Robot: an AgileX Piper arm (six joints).
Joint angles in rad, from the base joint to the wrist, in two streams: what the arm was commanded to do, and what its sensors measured. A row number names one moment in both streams.
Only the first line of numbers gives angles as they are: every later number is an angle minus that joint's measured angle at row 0.
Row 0, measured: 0.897, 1.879, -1.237, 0.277, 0.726, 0.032
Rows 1 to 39, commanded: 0.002, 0.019, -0.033, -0.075, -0.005, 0.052; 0.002, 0.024, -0.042, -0.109, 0.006, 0.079; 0.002, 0.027, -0.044, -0.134, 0.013, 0.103; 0.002, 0.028, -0.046, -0.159, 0.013, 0.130; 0.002, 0.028, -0.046, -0.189, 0.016, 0.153; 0.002, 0.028, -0.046, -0.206, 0.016, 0.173; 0.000, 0.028, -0.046, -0.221, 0.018, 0.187; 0.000, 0.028, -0.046, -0.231, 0.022, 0.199; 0.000, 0.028, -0.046, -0.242, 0.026, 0.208; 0.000, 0.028, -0.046, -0.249, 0.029, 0.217; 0.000, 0.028, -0.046, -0.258, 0.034, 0.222; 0.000, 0.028, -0.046, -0.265, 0.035, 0.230; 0.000, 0.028, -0.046, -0.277, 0.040, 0.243; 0.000, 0.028, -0.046, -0.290, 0.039, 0.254; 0.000, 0.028, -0.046, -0.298, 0.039, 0.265; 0.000, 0.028, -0.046, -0.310, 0.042, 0.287; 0.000, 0.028, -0.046, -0.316, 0.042, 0.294; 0.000, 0.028, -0.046, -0.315, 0.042, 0.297; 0.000, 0.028, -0.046, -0.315, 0.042, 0.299; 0.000, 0.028, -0.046, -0.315, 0.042, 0.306; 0.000, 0.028, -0.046, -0.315, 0.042, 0.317; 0.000, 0.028, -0.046, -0.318, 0.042, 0.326; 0.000, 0.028, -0.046, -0.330, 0.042, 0.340; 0.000, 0.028, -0.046, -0.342, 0.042, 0.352; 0.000, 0.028, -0.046, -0.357, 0.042, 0.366; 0.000, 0.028, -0.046, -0.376, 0.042, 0.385; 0.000, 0.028, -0.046, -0.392, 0.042, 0.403; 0.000, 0.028, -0.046, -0.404, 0.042, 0.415; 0.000, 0.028, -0.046, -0.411, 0.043, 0.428; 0.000, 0.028, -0.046, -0.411, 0.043, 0.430; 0.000, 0.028, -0.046, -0.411, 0.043, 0.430; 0.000, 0.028, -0.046, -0.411, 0.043, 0.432; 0.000, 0.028, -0.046, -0.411, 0.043, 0.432; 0.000, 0.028, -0.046, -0.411, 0.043, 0.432; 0.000, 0.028, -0.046, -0.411, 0.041, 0.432; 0.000, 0.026, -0.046, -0.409, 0.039, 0.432; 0.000, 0.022, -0.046, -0.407, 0.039, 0.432; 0.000, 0.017, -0.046, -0.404, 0.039, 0.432; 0.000, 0.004, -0.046, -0.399, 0.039, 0.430
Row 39, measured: 0.000, 0.030, -0.042, -0.398, 0.036, 0.428
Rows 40 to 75, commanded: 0.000, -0.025, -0.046, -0.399, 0.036, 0.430; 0.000, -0.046, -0.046, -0.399, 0.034, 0.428; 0.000, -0.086, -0.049, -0.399, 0.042, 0.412; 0.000, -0.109, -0.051, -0.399, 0.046, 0.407; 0.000, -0.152, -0.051, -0.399, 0.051, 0.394; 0.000, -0.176, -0.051, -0.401, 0.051, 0.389; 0.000, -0.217, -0.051, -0.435, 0.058, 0.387; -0.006, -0.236, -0.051, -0.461, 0.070, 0.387; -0.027, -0.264, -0.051, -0.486, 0.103, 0.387; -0.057, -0.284, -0.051, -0.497, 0.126, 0.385; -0.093, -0.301, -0.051, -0.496, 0.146, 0.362; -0.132, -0.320, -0.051, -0.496, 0.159, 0.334; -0.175, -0.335, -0.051, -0.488, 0.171, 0.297; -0.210, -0.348, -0.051, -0.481, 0.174, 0.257; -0.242, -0.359, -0.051, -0.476, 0.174, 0.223; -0.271, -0.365, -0.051, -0.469, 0.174, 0.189; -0.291, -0.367, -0.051, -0.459, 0.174, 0.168; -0.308, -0.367, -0.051, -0.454, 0.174, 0.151; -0.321, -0.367, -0.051, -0.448, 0.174, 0.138; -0.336, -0.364, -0.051, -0.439, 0.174, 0.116; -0.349, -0.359, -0.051, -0.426, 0.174, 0.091; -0.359, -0.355, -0.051, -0.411, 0.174, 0.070; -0.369, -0.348, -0.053, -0.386, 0.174, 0.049; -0.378, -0.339, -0.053, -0.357, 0.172, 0.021; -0.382, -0.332, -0.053, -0.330, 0.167, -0.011; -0.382, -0.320, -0.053, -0.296, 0.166, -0.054; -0.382, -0.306, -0.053, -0.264, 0.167, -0.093; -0.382, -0.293, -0.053, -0.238, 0.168, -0.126; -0.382, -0.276, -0.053, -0.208, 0.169, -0.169; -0.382, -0.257, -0.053, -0.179, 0.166, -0.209; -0.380, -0.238, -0.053, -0.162, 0.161, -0.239; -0.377, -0.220, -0.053, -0.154, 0.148, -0.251; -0.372, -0.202, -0.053, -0.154, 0.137, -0.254; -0.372, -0.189, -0.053, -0.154, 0.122, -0.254; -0.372, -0.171, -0.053, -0.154, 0.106, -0.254; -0.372, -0.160, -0.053, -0.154, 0.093, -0.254
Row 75, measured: -0.375, -0.204, -0.046, -0.166, 0.144, -0.225
